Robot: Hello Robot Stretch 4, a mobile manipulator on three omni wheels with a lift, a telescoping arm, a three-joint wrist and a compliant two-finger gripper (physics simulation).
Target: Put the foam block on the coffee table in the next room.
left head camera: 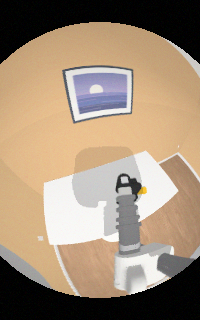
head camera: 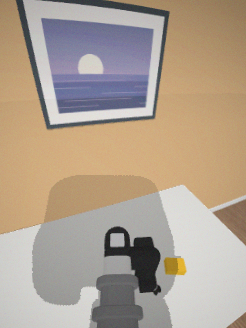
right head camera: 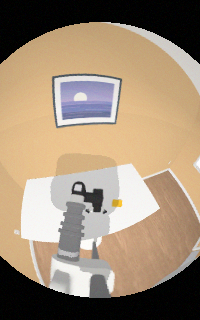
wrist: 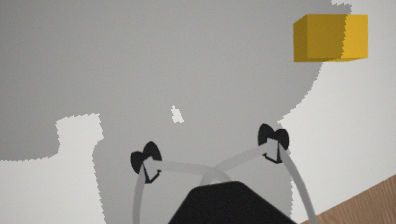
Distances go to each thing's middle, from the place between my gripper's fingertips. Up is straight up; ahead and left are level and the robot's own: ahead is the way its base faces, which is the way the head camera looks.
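Counted from my hand, the framed sunset picture (head camera: 88, 69) is 71 cm above, 56 cm ahead and 14 cm to the left. My gripper, I see, is 7 cm above the yellow foam block (wrist: 317, 38), while it is also 12 cm short of the block and 20 cm to the left of it.
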